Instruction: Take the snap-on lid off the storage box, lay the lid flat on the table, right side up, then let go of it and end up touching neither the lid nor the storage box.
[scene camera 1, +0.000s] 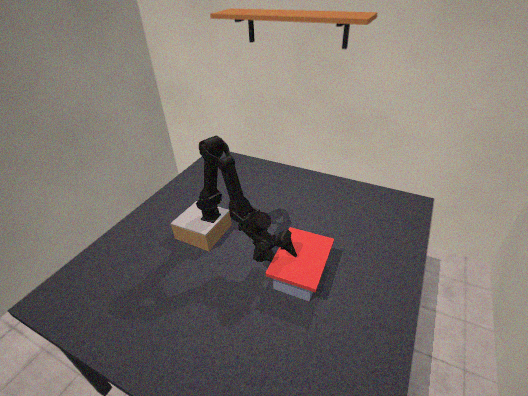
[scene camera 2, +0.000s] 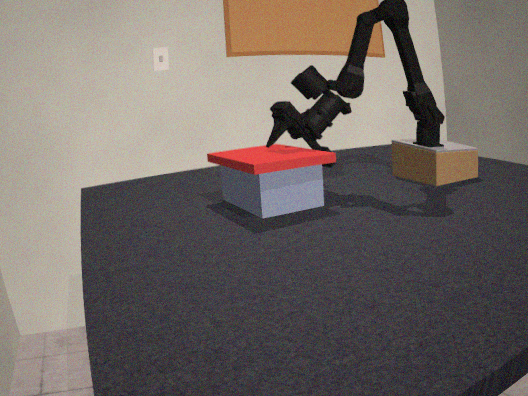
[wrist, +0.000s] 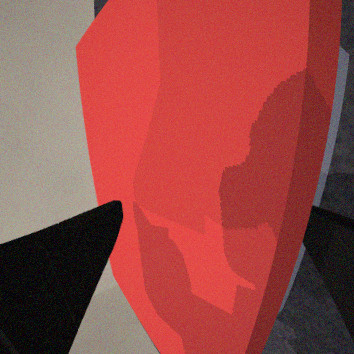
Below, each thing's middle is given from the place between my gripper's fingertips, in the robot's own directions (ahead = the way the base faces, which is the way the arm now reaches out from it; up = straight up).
Right now the red lid (scene camera 1: 304, 271) is 4 cm ahead of my hand, 2 cm to the left of it and 2 cm above it.
